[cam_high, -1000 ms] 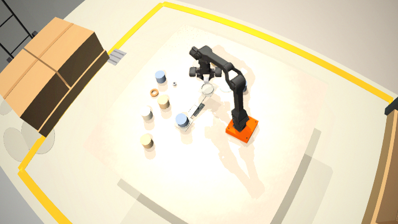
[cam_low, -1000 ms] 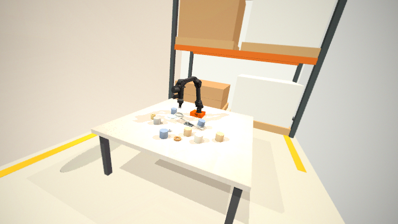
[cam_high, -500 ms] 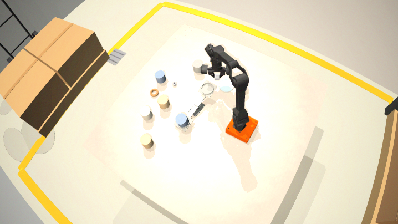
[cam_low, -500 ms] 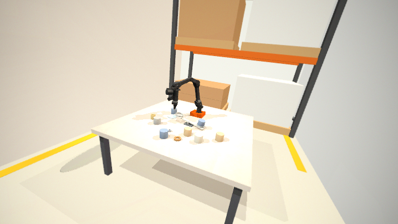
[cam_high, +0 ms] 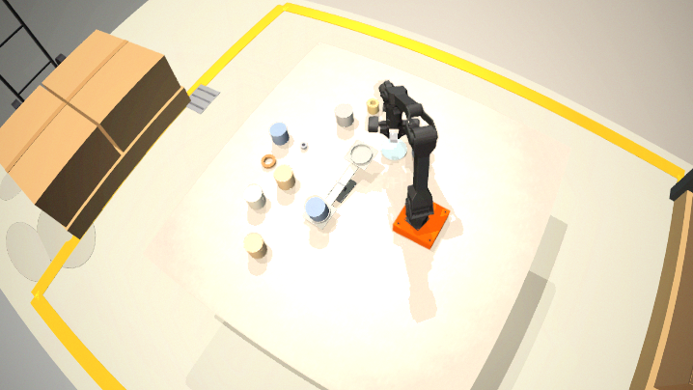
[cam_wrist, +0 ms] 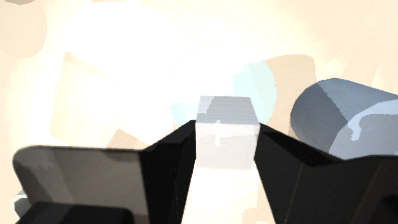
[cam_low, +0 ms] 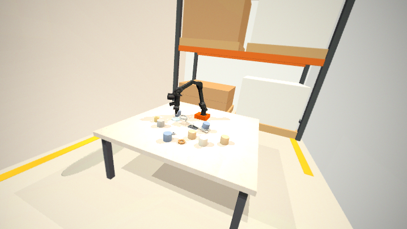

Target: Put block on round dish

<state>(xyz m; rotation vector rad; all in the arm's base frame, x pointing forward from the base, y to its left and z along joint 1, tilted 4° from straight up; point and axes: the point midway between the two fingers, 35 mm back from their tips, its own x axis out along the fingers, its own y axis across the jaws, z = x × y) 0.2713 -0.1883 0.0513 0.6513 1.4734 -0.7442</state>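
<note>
My gripper tip is now 7 cm above the pale blue round dish. Round my gripper tip: balance (3 cm ahead, 26 cm to the left, 3 cm below); then small nut (27 cm ahead, 22 cm to the left, 6 cm below); then pale grey block (right at my gripper tip).
</note>
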